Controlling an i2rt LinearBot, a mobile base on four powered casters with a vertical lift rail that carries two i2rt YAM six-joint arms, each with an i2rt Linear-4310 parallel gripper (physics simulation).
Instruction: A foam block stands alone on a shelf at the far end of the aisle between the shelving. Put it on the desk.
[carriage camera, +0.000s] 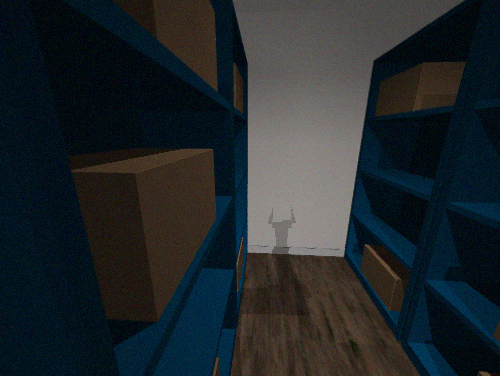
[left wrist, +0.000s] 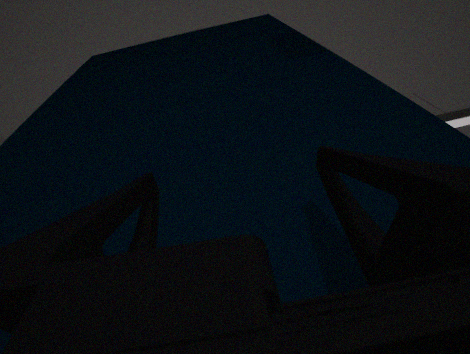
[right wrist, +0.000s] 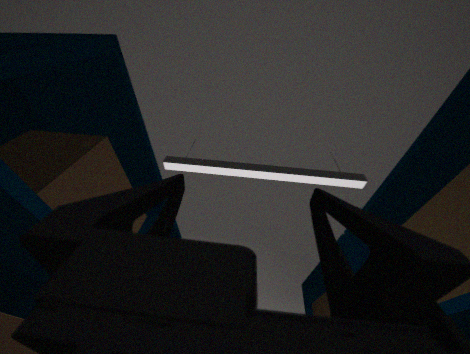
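Observation:
The foam block and the desk do not show in these views. My left gripper is open and empty, pointing up, with the blue end panel of a shelf unit filling most of the left wrist view behind its fingers. My right gripper is open and empty, pointing up between two shelf units, with the ceiling and a lamp behind its fingers. Neither gripper shows in the carriage view.
Blue shelving stands very close on the left, holding a large cardboard box. More blue shelving on the right holds boxes. A wooden floor aisle leads to a pale wall. A lamp hangs overhead.

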